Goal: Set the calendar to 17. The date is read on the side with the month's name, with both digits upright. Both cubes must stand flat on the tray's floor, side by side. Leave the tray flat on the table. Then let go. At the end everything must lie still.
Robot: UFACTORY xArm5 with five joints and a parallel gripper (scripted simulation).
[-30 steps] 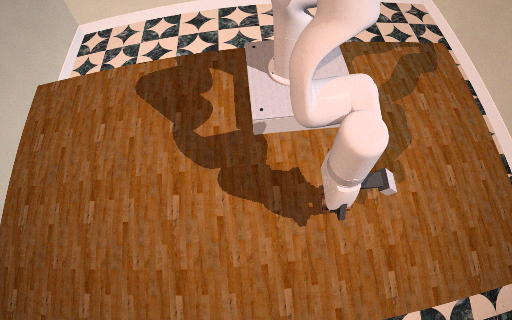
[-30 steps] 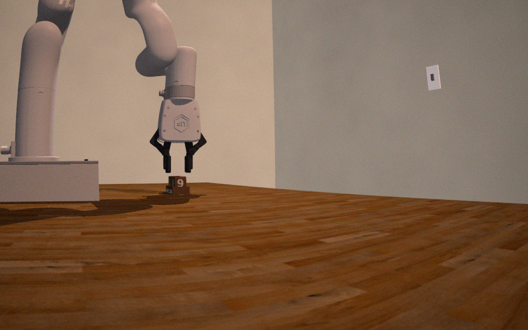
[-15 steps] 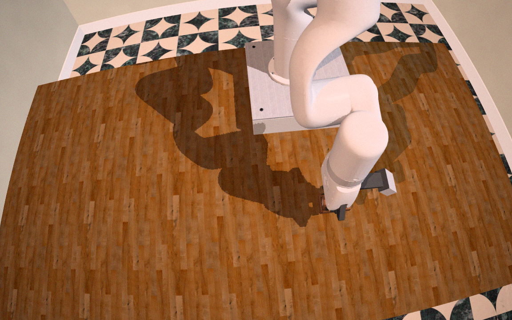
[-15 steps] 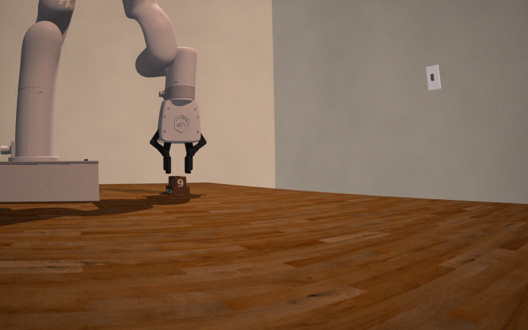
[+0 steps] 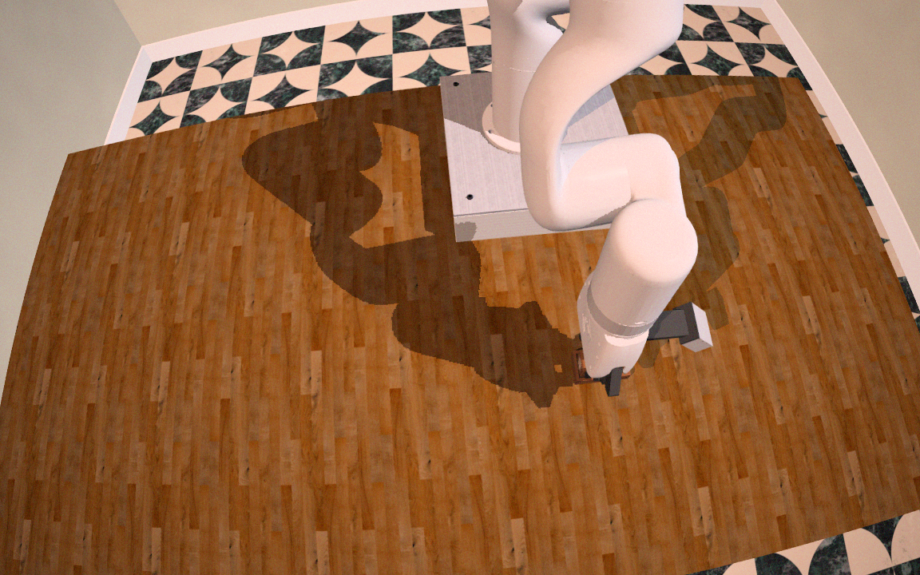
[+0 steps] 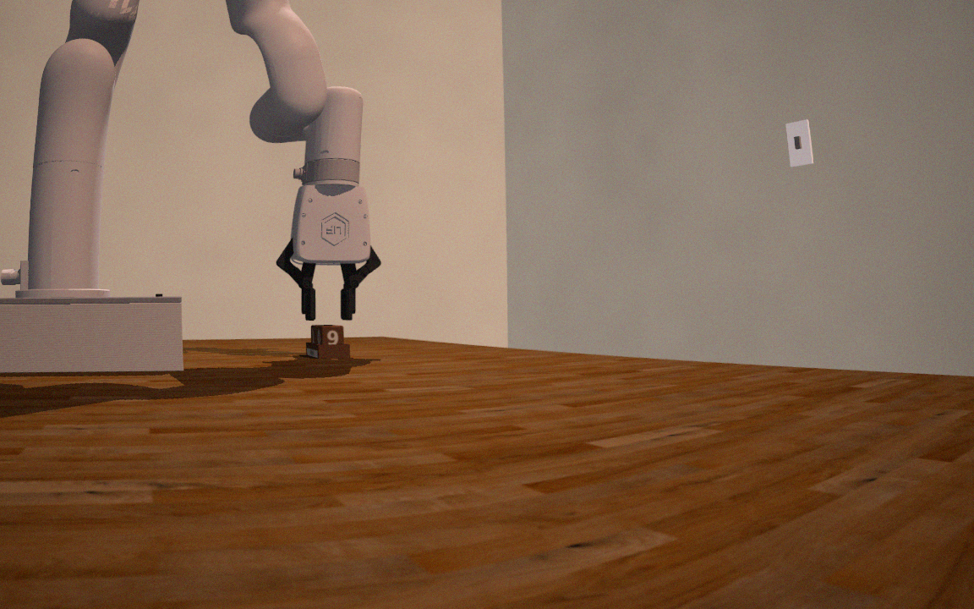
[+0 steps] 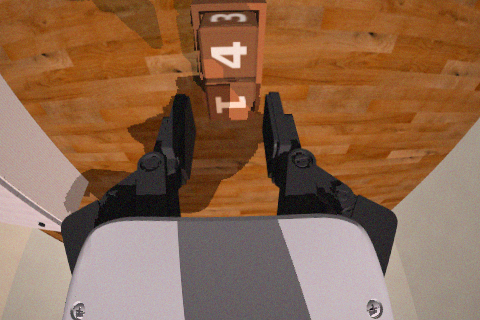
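The brown tray lies 60 mm below my hand and 20 mm to the left of it.
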